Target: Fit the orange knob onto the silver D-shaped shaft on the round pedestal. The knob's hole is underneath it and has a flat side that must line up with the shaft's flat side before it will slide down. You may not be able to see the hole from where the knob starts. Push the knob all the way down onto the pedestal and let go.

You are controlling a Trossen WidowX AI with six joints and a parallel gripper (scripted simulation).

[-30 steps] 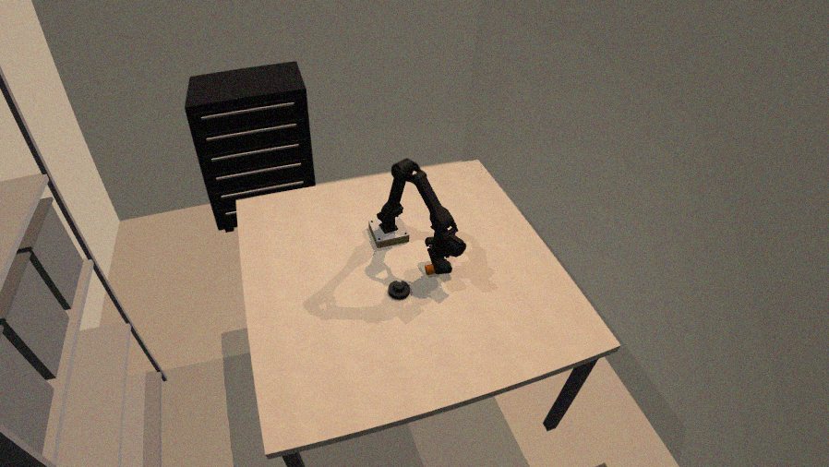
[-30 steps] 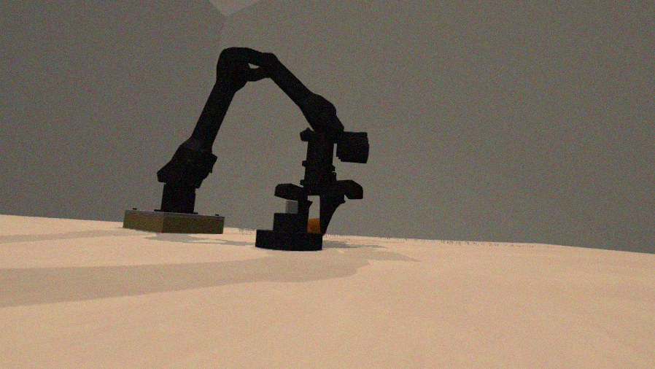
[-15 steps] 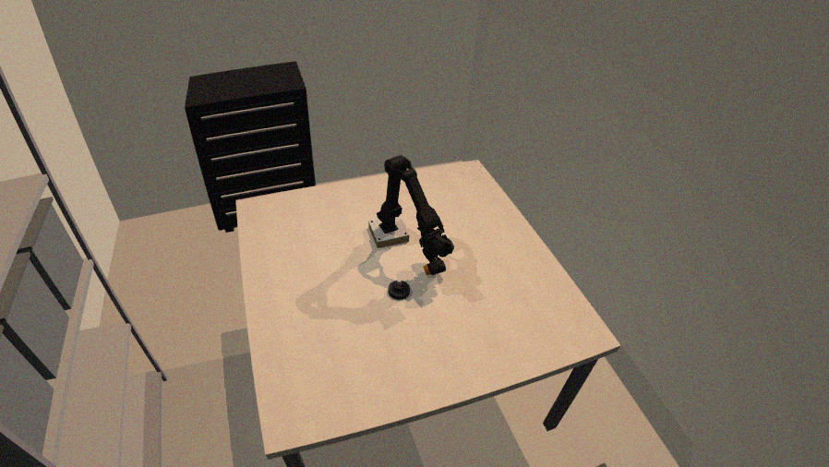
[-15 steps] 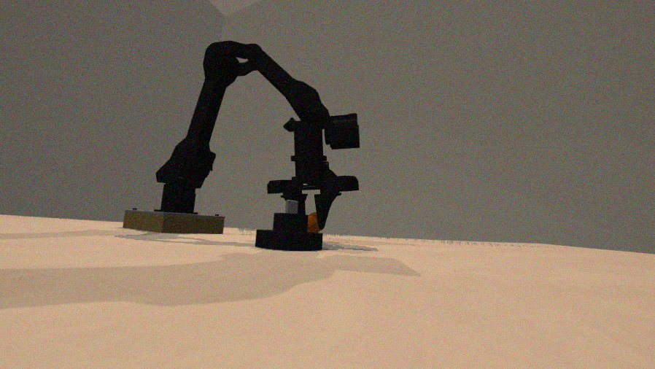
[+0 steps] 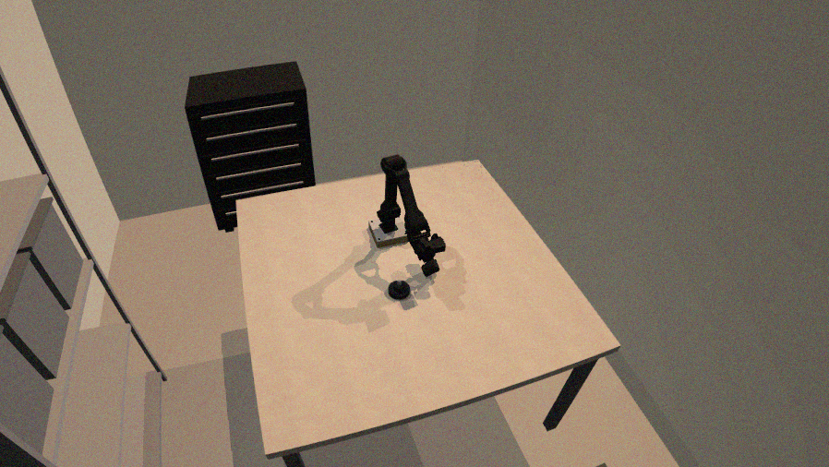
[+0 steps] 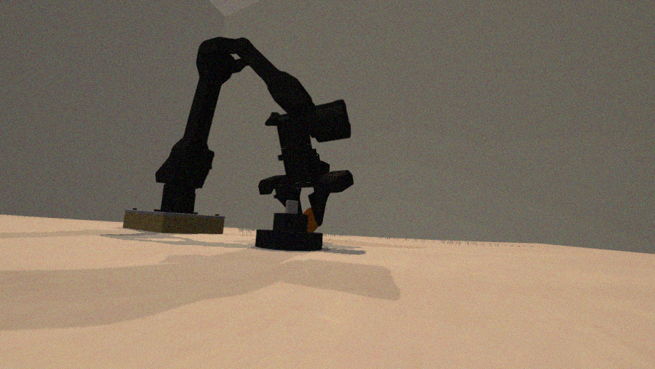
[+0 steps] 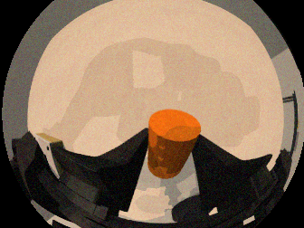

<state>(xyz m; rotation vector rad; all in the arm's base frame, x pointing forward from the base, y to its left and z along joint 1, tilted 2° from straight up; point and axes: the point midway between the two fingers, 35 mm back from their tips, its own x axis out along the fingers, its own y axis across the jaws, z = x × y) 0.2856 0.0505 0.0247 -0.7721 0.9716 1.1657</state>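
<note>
My gripper tip is now 1 cm below the orange knob. The rest, counted from my gripper tip: black round pedestal: 17 cm to the right, 3 cm ahead.
</note>
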